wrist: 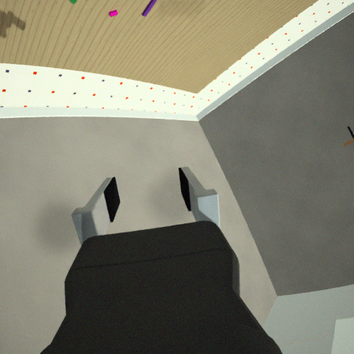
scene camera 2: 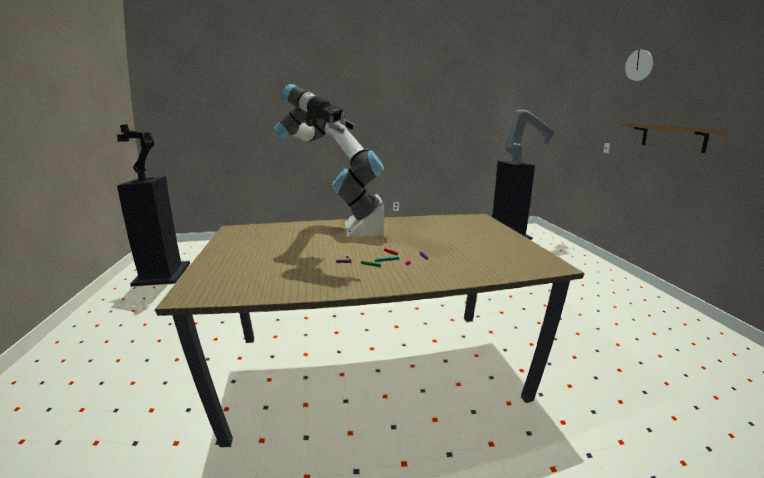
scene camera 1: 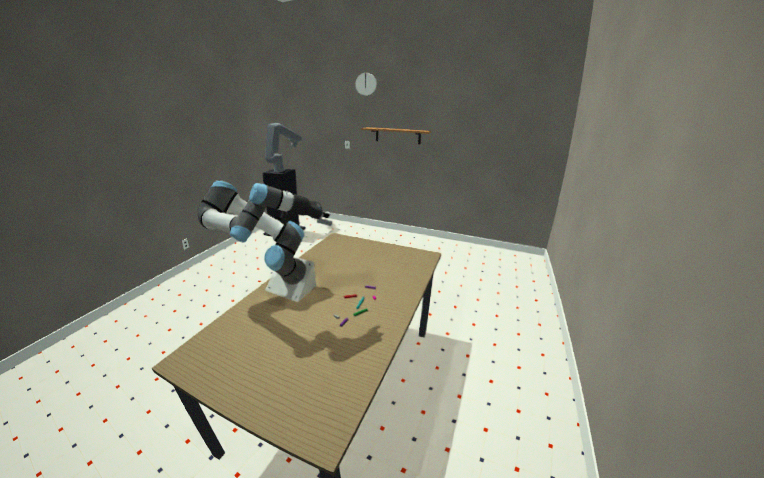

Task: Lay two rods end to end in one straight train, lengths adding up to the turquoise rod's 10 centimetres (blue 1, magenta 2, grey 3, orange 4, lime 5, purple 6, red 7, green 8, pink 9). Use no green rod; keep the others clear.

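Places are measured from the arm's base along level axes (x ahead, y left, z up), in metres.
Where they show: gripper, fingertip midpoint: (scene camera 2: 348, 129) (scene camera 1: 330, 219); arm's base at its link origin: (scene camera 2: 368, 209) (scene camera 1: 294, 271).
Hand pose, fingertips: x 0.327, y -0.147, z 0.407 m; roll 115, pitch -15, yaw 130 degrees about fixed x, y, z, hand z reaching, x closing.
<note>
Things, the pixels of their top centre, and the offset from my fingertips. Level surfaces: height alone.
- turquoise rod at its top centre: (scene camera 2: 387, 257) (scene camera 1: 360, 302) 0.137 m left, 0.079 m ahead, 0.501 m down
- red rod at its top centre: (scene camera 2: 390, 250) (scene camera 1: 350, 295) 0.172 m left, 0.006 m ahead, 0.501 m down
- green rod at its top centre: (scene camera 2: 370, 262) (scene camera 1: 360, 311) 0.063 m left, 0.109 m ahead, 0.501 m down
- small grey rod at its top centre: (scene camera 2: 347, 254) (scene camera 1: 336, 315) 0.012 m right, 0.010 m ahead, 0.501 m down
- short magenta rod at its top centre: (scene camera 2: 407, 261) (scene camera 1: 374, 296) 0.207 m left, 0.133 m ahead, 0.501 m down
- wooden table at its surface level: 0.511 m down
The turquoise rod (scene camera 1: 360, 302) (scene camera 2: 387, 259) lies on the table between the red rod (scene camera 1: 350, 295) (scene camera 2: 390, 251) and the green rod (scene camera 1: 360, 312) (scene camera 2: 370, 263). The small grey rod (scene camera 1: 336, 316) (scene camera 2: 347, 257) lies near one purple rod (scene camera 1: 343, 322) (scene camera 2: 343, 260). Another purple rod (scene camera 1: 370, 287) (scene camera 2: 423, 255) (wrist: 149, 7) lies beyond the short magenta rod (scene camera 1: 374, 297) (scene camera 2: 407, 262) (wrist: 113, 13). All the rods lie apart. My gripper (wrist: 148, 185) is open and empty, high above the table, tilted towards the wall in the wrist view.
The wooden table (scene camera 1: 270, 388) (scene camera 2: 478, 236) carries the arm's white base (scene camera 1: 304, 284) (scene camera 2: 366, 226) near its back edge. Two dark pedestals (scene camera 2: 149, 231) (scene camera 2: 512, 194) with other arms stand behind the table. A wall shelf (scene camera 1: 395, 130) (scene camera 2: 673, 129) hangs on the wall.
</note>
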